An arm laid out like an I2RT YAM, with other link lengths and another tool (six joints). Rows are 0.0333 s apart.
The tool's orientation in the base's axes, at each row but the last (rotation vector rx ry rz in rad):
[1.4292, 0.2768, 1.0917]
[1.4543, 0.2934, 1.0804]
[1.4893, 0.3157, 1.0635]
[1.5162, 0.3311, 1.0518]
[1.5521, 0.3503, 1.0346]
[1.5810, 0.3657, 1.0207]
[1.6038, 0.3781, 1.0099]
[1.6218, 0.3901, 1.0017]
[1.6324, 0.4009, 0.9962]
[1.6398, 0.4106, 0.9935]
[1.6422, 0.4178, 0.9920]
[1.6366, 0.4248, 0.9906]
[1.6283, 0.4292, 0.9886]
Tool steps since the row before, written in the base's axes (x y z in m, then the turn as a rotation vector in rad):
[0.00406, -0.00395, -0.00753, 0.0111, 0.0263, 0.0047]
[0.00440, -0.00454, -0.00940, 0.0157, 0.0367, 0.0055]
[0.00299, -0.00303, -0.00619, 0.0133, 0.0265, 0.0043]
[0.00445, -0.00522, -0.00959, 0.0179, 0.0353, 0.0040]
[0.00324, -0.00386, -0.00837, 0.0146, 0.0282, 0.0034]
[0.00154, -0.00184, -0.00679, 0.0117, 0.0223, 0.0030]
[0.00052, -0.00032, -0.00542, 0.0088, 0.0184, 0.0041]
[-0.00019, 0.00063, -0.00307, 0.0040, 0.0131, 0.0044]
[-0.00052, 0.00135, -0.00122, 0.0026, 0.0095, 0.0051]
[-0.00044, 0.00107, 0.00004, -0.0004, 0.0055, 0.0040]
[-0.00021, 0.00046, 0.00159, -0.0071, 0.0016, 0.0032]
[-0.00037, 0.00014, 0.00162, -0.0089, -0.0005, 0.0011]
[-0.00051, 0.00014, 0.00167, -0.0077, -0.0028, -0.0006]
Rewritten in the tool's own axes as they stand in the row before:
[-0.00408, -0.00749, 0.00402, 0.0271, -0.0064, -0.0079]
[-0.00505, -0.00906, 0.00455, 0.0374, -0.0100, -0.0111]
[-0.00321, -0.00591, 0.00335, 0.0282, -0.0076, -0.0065]
[-0.00535, -0.00884, 0.00568, 0.0370, -0.0118, -0.0087]
[-0.00441, -0.00755, 0.00435, 0.0298, -0.0093, -0.0067]
[-0.00320, -0.00610, 0.00209, 0.0238, -0.0071, -0.0052]
[-0.00212, -0.00500, 0.00052, 0.0198, -0.0042, -0.0049]
[-0.00089, -0.00296, -0.00053, 0.0134, -0.0010, -0.0052]
[0.00017, -0.00142, -0.00123, 0.0103, 0.0011, -0.0041]
[0.00052, -0.00021, -0.00101, 0.0052, 0.0020, -0.0039]
[0.00082, 0.00136, -0.00050, -0.0018, 0.0040, -0.0066]
[0.00050, 0.00153, -0.00042, -0.0051, 0.0031, -0.0067]
[0.00043, 0.00162, -0.00052, -0.0067, 0.0020, -0.0043]

